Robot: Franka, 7 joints.
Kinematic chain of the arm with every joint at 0, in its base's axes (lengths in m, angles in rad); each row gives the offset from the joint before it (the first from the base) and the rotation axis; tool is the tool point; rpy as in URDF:
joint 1: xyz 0 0 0.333 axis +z
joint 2: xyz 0 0 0 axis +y
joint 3: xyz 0 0 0.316 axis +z
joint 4: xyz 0.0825 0 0 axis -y
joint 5: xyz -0.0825 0 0.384 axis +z
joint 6: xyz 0 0 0 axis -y
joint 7: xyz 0.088 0 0 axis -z
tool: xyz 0 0 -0.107 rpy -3.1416 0 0
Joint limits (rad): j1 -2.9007..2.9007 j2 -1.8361..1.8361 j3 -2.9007..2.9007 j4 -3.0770..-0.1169 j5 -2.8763..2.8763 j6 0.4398..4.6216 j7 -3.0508..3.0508
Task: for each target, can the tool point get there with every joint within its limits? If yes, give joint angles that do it. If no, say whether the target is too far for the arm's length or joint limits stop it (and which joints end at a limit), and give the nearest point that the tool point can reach.
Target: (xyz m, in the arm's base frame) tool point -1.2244 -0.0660 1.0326
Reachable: no: too far | nearest point -0.7441 -0.0401 0.7581 | short by 0.554 m
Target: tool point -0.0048 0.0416 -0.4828
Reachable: no: joint limits stop it (at a limit: joint 2) | nearest point -0.0114 0.0985 -0.3278 | short by 0.165 m
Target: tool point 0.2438 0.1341 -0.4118
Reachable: no: joint limits stop it (at a limit: joint 2) | nearest point 0.2442 0.1343 -0.3608 | short by 0.051 m
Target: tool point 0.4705 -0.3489 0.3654
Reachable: yes | joints 0.0375 0.5500 -0.5318 -2.0058 1.1847 3.8658 0.6710
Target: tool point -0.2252 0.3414 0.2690
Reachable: yes | joints -2.3297 0.6377 -1.6825 -2.6519 -1.7139 2.5133 -1.2985
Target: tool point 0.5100 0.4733 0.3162
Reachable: yes | joints 1.7097 1.0294 -1.1965 -1.6993 -1.9510 2.4203 -0.7709
